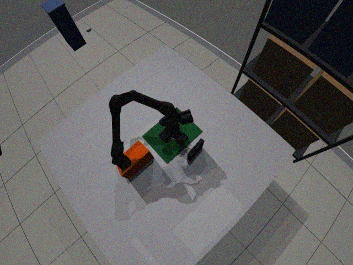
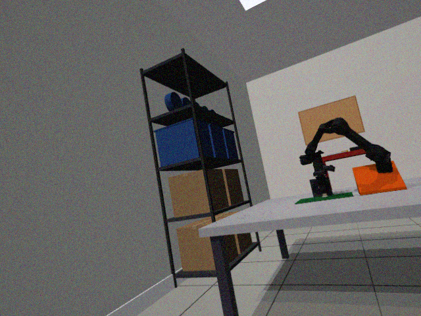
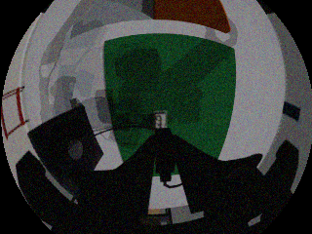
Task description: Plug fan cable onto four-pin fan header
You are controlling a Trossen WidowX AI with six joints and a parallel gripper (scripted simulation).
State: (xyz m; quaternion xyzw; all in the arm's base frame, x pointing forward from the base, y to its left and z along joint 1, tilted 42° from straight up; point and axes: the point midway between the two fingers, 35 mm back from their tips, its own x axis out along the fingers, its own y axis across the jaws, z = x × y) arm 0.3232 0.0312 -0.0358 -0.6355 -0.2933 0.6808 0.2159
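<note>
My gripper tip is 40 mm short of the black fan, 140 mm to the left of it and 10 mm above it. From my gripper tip the other things lie so: dark plug: 10 mm ahead, 10 mm above.
</note>
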